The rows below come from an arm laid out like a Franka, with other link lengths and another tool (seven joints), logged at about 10 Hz.
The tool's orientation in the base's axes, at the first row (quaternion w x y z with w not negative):
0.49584 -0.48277 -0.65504 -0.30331
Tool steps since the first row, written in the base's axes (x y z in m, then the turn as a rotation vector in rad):
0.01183 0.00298 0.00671 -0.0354 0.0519 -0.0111
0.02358 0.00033 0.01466 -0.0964 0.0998 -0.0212
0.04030 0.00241 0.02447 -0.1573 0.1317 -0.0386
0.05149 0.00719 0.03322 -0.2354 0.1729 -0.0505
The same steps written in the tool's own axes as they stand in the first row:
0.00681 0.01154 -0.00379 0.0082 -0.0140 0.0617
0.01293 0.02093 -0.01288 0.0172 -0.0533 0.1287
0.02216 0.03646 -0.02020 0.0139 -0.0976 0.1840
0.03152 0.04787 -0.02284 0.0197 -0.1551 0.2518

